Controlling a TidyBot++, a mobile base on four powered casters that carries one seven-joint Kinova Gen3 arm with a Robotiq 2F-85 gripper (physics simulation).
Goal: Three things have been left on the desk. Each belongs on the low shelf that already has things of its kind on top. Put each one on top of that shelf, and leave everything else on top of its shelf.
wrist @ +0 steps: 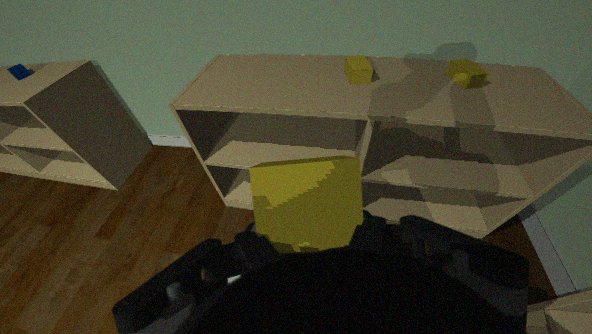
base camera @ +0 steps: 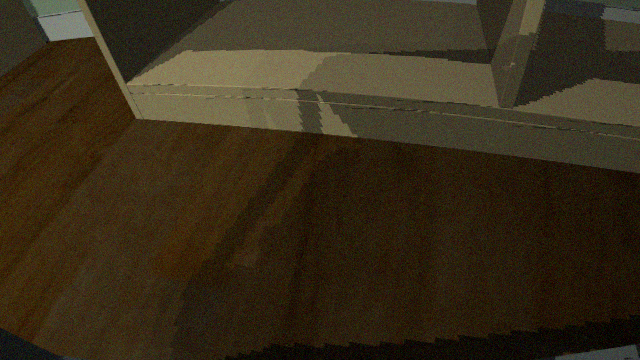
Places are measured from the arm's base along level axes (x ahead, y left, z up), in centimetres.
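Where they show: gripper, fingertip midpoint: (wrist: 308, 222).
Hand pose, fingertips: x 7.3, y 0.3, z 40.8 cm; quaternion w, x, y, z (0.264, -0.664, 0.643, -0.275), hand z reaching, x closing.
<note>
Each offset is from my fingertips to the top centre of the thing. Level surfaces: height alone.
My gripper (wrist: 308, 222) is shut on a yellow block @[dx -1.4, dy +0.0, dz +6.3 cm] (wrist: 307, 200), which it holds in front of a low wooden shelf (wrist: 280, 107) (base camera: 240, 107) in the wrist view. Two yellow blocks stand on top of that shelf: one yellow block @[dx +58.8, dy -21.2, dz -14.9 cm] (wrist: 358, 70) near the middle, another yellow block @[dx +52.3, dy -53.8, dz -14.9 cm] (wrist: 466, 74) towards the right. The held block is apart from the shelf top and nearer to the camera. The gripper does not show in the base camera view. The desk does not show in either view.
A second low shelf (wrist: 85, 115) stands at the left, with a blue thing @[dx +97.8, dy +133.5, dz -14.9 cm] (wrist: 20, 72) on top. Part of another wooden unit (wrist: 570, 312) shows at the lower right. The base camera view shows the near shelf's foot close ahead across the wooden floor @[dz -80.4 cm] (base camera: 350, 240).
</note>
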